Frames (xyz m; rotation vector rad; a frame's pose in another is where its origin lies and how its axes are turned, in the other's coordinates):
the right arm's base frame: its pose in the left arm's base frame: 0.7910 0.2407 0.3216 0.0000 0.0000 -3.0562
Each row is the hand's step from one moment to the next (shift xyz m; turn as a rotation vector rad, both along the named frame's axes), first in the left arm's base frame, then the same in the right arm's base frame.
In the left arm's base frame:
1: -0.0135 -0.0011 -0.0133 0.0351 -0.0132 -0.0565
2: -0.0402 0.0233 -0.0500 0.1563 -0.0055 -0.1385
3: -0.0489 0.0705 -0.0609 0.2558 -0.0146 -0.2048
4: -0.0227 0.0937 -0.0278 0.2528 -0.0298 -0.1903
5: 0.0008 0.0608 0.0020 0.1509 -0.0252 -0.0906
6: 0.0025 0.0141 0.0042 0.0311 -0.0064 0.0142
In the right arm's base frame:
1: 0.0135 -0.0001 -0.0133 -0.0338 0.0161 -0.0565
2: 0.0381 -0.0266 -0.0500 -0.1553 0.0188 -0.1385
3: 0.0427 -0.0744 -0.0609 -0.2536 0.0364 -0.2048
4: 0.0146 -0.0953 -0.0278 -0.2493 0.0513 -0.1903
5: -0.0060 -0.0605 0.0020 -0.1482 0.0380 -0.0906
6: -0.0037 -0.0138 0.0042 -0.0304 0.0090 0.0142

